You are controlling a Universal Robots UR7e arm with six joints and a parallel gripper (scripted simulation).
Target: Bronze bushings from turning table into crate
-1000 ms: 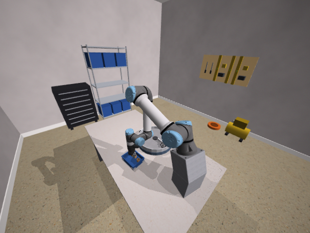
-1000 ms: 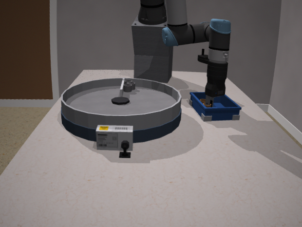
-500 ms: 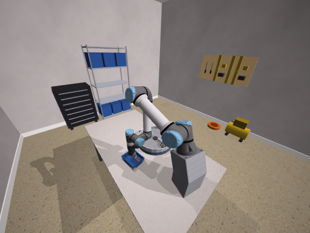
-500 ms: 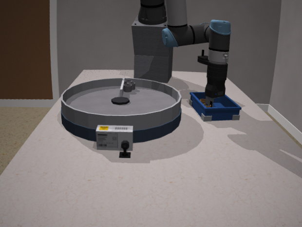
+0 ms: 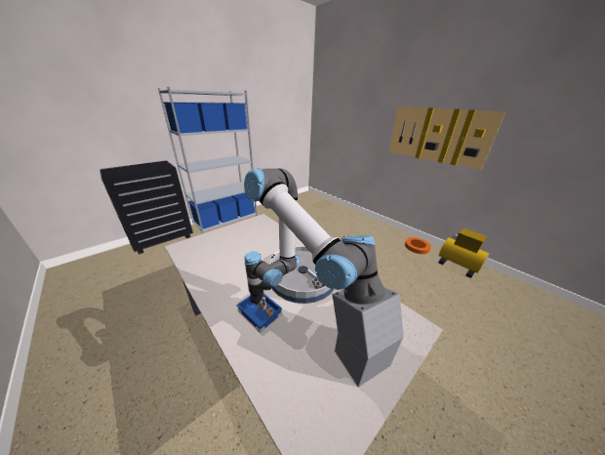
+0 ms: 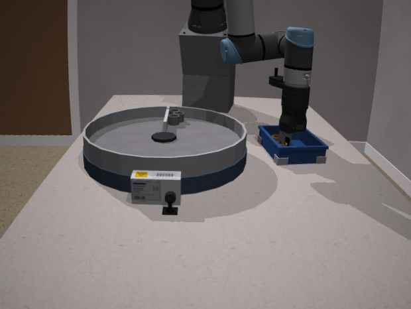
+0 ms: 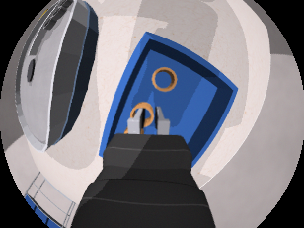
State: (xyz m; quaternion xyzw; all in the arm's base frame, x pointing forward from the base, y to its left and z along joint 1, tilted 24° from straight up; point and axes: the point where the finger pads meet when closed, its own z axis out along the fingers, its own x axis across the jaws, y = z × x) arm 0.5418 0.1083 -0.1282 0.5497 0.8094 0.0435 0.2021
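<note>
My gripper is now 20 mm to the right of the blue crate. Round my hand: grey turning table (340 mm to the right, 20 mm above, 10 mm behind).
</note>
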